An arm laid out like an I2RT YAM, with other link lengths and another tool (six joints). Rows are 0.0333 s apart.
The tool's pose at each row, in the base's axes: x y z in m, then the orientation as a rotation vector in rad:
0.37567, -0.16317, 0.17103, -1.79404, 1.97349, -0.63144
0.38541, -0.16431, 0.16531, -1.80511, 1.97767, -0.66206
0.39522, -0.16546, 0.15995, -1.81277, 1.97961, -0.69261
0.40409, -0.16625, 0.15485, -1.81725, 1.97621, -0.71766
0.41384, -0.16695, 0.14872, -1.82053, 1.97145, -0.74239
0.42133, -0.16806, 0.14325, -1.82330, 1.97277, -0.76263
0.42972, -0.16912, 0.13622, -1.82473, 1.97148, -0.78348
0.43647, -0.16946, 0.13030, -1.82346, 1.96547, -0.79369
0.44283, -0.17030, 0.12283, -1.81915, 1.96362, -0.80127
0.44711, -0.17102, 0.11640, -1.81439, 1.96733, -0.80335
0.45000, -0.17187, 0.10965, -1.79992, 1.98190, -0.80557
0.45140, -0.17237, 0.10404, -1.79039, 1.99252, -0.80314
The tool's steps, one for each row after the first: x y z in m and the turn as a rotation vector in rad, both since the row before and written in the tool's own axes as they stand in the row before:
0.00013, -0.00474, 0.01031, 0.00334, 0.02358, -0.01144
-0.00004, -0.00497, 0.01008, 0.00603, 0.02151, -0.00995
-0.00045, -0.00428, 0.00931, 0.00855, 0.01445, -0.00852
-0.00081, -0.00431, 0.01067, 0.00966, 0.01331, -0.00812
-0.00021, -0.00280, 0.00891, 0.00466, 0.01392, -0.00521
-0.00063, -0.00255, 0.01068, 0.00697, 0.01260, -0.00522
-0.00114, -0.00183, 0.00872, 0.00757, 0.00280, -0.00279
-0.00081, -0.00052, 0.00980, 0.00570, 0.00286, 0.00083
-0.00059, 0.00055, 0.00772, 0.00079, 0.00241, 0.00372
-0.00034, 0.00184, 0.00715, -0.00096, 0.00664, 0.01297
-0.00037, 0.00233, 0.00530, -0.00258, 0.00256, 0.00954

